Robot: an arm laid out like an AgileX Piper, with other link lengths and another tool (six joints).
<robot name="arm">
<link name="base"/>
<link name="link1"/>
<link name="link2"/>
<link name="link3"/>
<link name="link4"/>
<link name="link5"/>
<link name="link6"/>
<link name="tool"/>
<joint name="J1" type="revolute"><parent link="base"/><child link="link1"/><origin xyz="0 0 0.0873"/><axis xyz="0 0 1"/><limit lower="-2.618" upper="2.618"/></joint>
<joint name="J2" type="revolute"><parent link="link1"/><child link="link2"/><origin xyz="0 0 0"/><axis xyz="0 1 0"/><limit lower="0" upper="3.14"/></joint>
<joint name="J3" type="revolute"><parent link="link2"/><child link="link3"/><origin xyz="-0.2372 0 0.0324"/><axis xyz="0 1 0"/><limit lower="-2.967" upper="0"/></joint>
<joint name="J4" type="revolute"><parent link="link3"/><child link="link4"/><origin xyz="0.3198 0 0.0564"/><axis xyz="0.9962 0 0.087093"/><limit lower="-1.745" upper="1.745"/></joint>
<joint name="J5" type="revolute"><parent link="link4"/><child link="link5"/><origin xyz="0 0 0"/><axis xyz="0 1 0"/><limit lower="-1.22" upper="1.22"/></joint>
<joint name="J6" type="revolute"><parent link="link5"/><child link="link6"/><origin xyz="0.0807 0 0.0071"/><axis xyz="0.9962 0 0.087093"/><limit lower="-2.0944" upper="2.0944"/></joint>
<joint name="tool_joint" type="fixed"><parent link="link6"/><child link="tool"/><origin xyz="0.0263 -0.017 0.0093" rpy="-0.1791 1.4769 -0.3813"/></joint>
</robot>
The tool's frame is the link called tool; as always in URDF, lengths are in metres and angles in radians.
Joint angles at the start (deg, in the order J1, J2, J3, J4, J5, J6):
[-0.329, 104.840, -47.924, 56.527, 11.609, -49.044]
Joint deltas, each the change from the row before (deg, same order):
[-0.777, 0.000, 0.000, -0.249, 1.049, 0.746]
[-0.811, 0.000, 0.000, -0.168, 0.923, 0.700]
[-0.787, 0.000, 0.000, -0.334, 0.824, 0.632]
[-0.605, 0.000, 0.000, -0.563, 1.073, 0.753]
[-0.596, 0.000, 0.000, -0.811, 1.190, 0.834]
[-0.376, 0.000, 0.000, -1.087, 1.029, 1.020]
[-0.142, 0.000, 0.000, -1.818, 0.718, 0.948]
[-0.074, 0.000, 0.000, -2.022, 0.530, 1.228]
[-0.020, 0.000, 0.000, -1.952, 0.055, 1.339]
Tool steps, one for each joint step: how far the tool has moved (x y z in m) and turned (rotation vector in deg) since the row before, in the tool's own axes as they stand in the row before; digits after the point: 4 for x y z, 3 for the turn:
[0.0010, -0.0036, 0.0002, -0.387, 0.773, 1.023]
[0.0008, -0.0040, 0.0001, -0.283, 0.687, 1.107]
[0.0007, -0.0040, 0.0000, -0.193, 0.609, 0.871]
[0.0012, -0.0025, 0.0000, -0.424, 0.807, 0.574]
[0.0014, -0.0024, 0.0000, -0.459, 0.915, 0.390]
[0.0015, -0.0014, 0.0000, -0.365, 0.885, 0.131]
[0.0014, -0.0006, 0.0000, -0.062, 0.719, -0.817]
[0.0013, -0.0005, 0.0001, 0.117, 0.673, -0.773]
[0.0007, -0.0009, 0.0001, 0.431, 0.365, -0.574]

